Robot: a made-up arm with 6 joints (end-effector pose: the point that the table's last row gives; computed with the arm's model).
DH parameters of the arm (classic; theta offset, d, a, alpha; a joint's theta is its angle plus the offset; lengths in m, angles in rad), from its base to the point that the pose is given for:
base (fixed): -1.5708 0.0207 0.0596 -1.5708
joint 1: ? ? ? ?
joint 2: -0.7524 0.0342 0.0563 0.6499
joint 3: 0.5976 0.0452 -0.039 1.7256
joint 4: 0 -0.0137 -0.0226 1.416
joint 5: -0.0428 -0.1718 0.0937 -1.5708
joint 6: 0 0.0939 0.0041 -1.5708
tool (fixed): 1.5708 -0.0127 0 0
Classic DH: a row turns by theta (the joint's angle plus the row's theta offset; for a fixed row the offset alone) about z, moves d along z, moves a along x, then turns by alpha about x.
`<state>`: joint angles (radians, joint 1 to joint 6).
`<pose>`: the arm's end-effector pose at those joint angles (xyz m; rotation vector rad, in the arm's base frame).
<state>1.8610 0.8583 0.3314 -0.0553 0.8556 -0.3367</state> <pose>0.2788 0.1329 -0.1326 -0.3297 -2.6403 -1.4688</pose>
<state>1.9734 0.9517 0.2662 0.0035 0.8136 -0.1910</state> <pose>0.2750 0.1405 -0.1204 -0.4280 -2.4376 -1.7680</pose>
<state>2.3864 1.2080 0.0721 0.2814 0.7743 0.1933</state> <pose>0.2874 0.1600 -0.0420 0.6396 1.5503 2.6178</pose>
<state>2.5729 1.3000 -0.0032 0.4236 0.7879 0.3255</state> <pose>0.2996 0.1543 0.0007 0.6706 1.0355 2.7573</pose>
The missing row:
joint 1: -0.4263 0.1631 -0.0148 -2.0774
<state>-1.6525 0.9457 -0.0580 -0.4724 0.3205 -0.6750</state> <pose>0.1840 -0.1269 0.2612 0.6289 -0.1662 -2.7790</pose>
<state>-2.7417 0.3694 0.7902 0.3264 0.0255 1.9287</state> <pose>0.2491 -0.0103 0.3032 -1.2233 2.3005 -0.7500</pose>
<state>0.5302 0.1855 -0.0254 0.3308 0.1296 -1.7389</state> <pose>0.2781 0.0444 -0.2053 0.0711 2.6856 -1.4310</pose>
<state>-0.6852 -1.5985 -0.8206 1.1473 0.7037 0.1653</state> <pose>-0.0445 -0.0494 0.0530 1.1490 -0.0091 -1.7426</pose>
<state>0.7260 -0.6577 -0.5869 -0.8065 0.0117 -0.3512</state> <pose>0.3057 0.0779 -0.1140 -0.8222 2.2697 0.0378</pose>
